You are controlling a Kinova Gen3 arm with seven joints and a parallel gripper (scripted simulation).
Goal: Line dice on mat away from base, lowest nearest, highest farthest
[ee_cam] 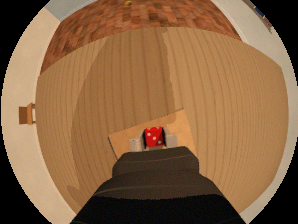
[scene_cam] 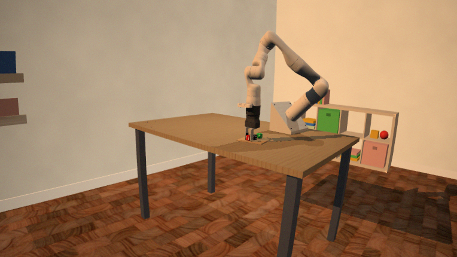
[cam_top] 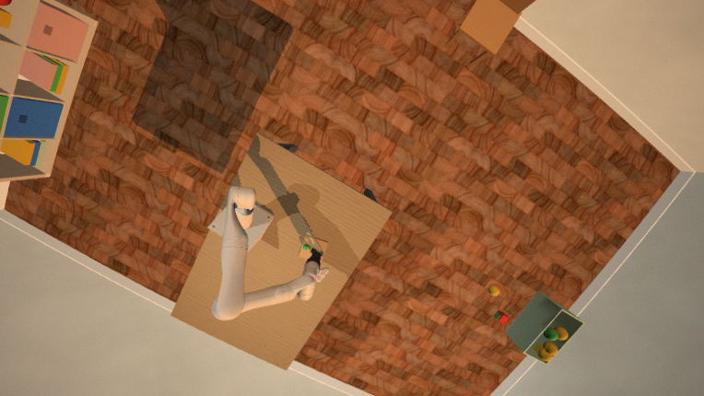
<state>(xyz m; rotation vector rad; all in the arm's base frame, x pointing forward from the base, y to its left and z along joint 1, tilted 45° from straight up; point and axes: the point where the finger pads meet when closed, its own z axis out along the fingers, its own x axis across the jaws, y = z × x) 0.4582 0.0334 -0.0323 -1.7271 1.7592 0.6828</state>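
My hand is 1 cm above the red die. Round my hand: black die 5 cm behind, 1 cm below; green die 10 cm behind, 1 cm below; tan mat 5 cm behind, 3 cm below.
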